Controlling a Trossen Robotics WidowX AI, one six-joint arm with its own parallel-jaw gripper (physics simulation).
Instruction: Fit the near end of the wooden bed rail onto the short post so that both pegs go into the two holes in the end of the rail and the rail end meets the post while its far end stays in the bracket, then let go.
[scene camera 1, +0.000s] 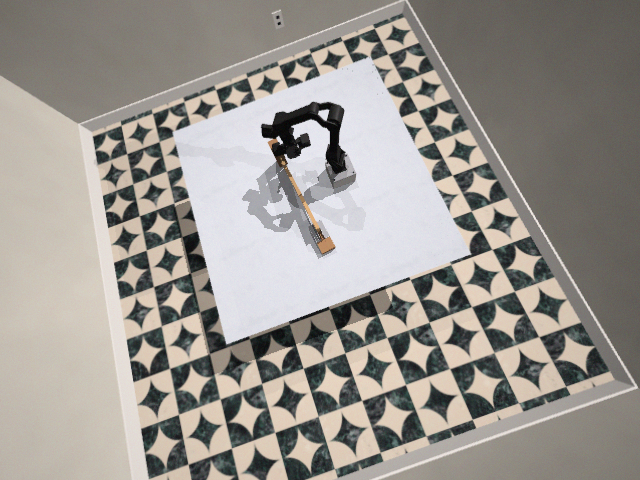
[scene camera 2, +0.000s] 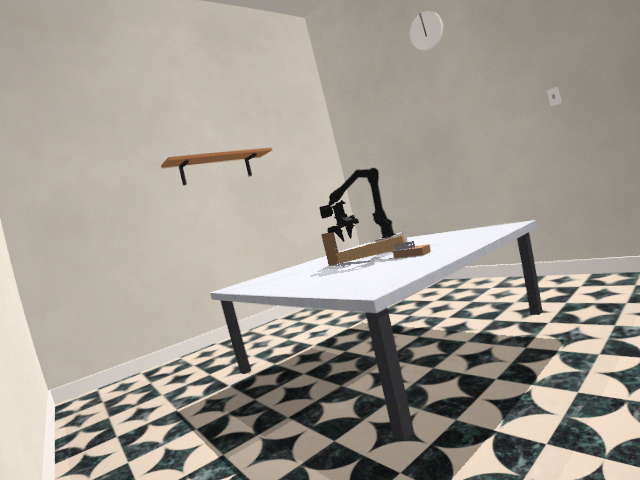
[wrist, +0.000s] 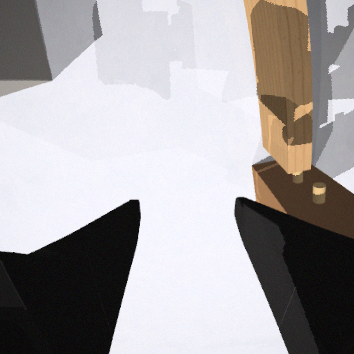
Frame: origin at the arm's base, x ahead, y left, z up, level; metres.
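Seen in the pictures: gripper, between the fingertips: (scene camera 2: 347, 240) (wrist: 187, 206); arm's base, origin of its link: (scene camera 1: 338, 166) (scene camera 2: 388, 236).
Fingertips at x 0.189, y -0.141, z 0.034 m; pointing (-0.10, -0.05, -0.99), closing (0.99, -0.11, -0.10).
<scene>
Pixels of each thing's top centre, then the offset from my fingertips to it. "pt": a spot on its surface instead. Level surfaces: height alone.
- wooden bed rail, centre of its top: (scene camera 2: 366, 240) (scene camera 1: 298, 192) 0.053 m ahead, 0.209 m left, 0.013 m down
- metal bracket, a spot on its surface: (scene camera 2: 404, 244) (scene camera 1: 317, 232) pt 0.033 m ahead, 0.432 m left, 0.057 m down
- peg, a spot on its surface: (wrist: 319, 192) pt 0.084 m ahead, 0.014 m right, 0.026 m down
- wooden block, centre of its top: (scene camera 2: 410, 247) (scene camera 1: 321, 236) 0.019 m ahead, 0.453 m left, 0.078 m down
- white table, height of its surface: 0.113 m down
The wooden bed rail (scene camera 1: 308, 206) (scene camera 2: 367, 249) (wrist: 285, 60) runs from the short post (scene camera 1: 272, 143) (scene camera 2: 329, 249) (wrist: 300, 200) to the metal bracket (scene camera 1: 319, 233) (scene camera 2: 404, 244) at its far end. In the wrist view one peg (wrist: 319, 192) stands bare on the post's dark face. The other peg (wrist: 298, 177) partly shows at the rail's near end, which partly hides it; whether it enters a hole cannot be told. The post stands upright. My gripper (scene camera 2: 346, 239) (wrist: 187, 206) is open and empty, above the table and to the left of rail and post in the wrist view.
The bracket is on a wooden block (scene camera 1: 325, 245) (scene camera 2: 421, 250) on the white table (scene camera 1: 392, 227) (scene camera 2: 289, 284). The arm's grey base (scene camera 1: 341, 178) stands beside the rail. A wall shelf (scene camera 2: 217, 156) hangs on the wall, away from the table.
</scene>
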